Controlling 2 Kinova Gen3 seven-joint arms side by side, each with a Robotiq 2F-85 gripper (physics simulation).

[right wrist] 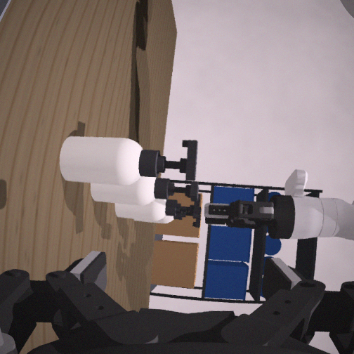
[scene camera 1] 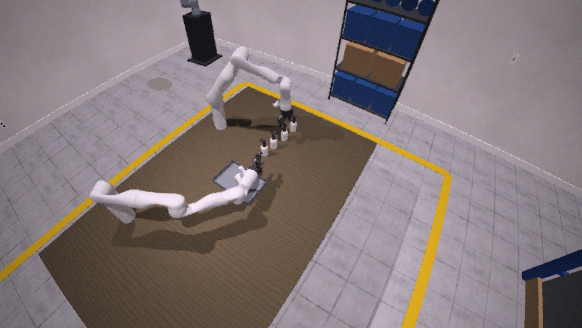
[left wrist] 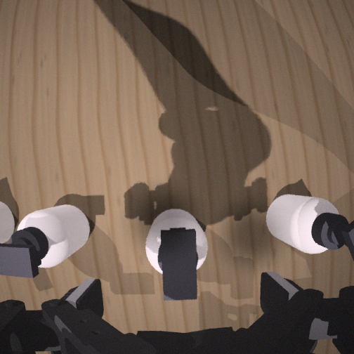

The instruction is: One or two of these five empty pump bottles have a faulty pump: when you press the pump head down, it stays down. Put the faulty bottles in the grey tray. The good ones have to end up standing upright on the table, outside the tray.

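Where they show: left gripper, between the fingertips: (scene camera 1: 285, 124); right gripper, between the fingertips: (scene camera 1: 262, 157); left arm's base, origin of its link: (scene camera 1: 221, 125); right arm's base, origin of its link: (scene camera 1: 128, 216).
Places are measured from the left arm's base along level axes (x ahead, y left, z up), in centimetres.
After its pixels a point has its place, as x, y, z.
Four white bottles with black pumps stand upright in a slanting row in the scene view: the top one (scene camera 1: 293, 126) @[51.9, 24.4, 5.5], the second (scene camera 1: 284, 135) @[51.2, 12.2, 5.5] (left wrist: 176, 217), the third (scene camera 1: 273, 144) @[49.0, 0.7, 5.0] and the lowest (scene camera 1: 264, 150) @[47.7, -8.6, 6.6] (right wrist: 97, 160). The nearest pump head (right wrist: 192, 160) stands raised on its stem in the right wrist view. A fifth bottle cannot be made out. My left gripper (scene camera 1: 285, 119) @[50.7, 14.1, 15.0] (left wrist: 181, 295) is open above the second bottle's pump head. My right gripper (scene camera 1: 258, 164) @[54.2, -20.1, 14.7] (right wrist: 184, 273) is open and empty beside the tray. The grey tray (scene camera 1: 226, 175) @[35.1, -35.6, 0.2] lies partly hidden under the right arm.
The right arm (scene camera 1: 210, 201) @[52.3, -63.5, 23.0] reaches across the tray from the left. The left arm (scene camera 1: 260, 71) @[37.9, 4.8, 56.6] reaches over the top end of the row. Other bottles flank the second one closely on both sides. A shelf rack (scene camera 1: 414, 51) stands behind the table.
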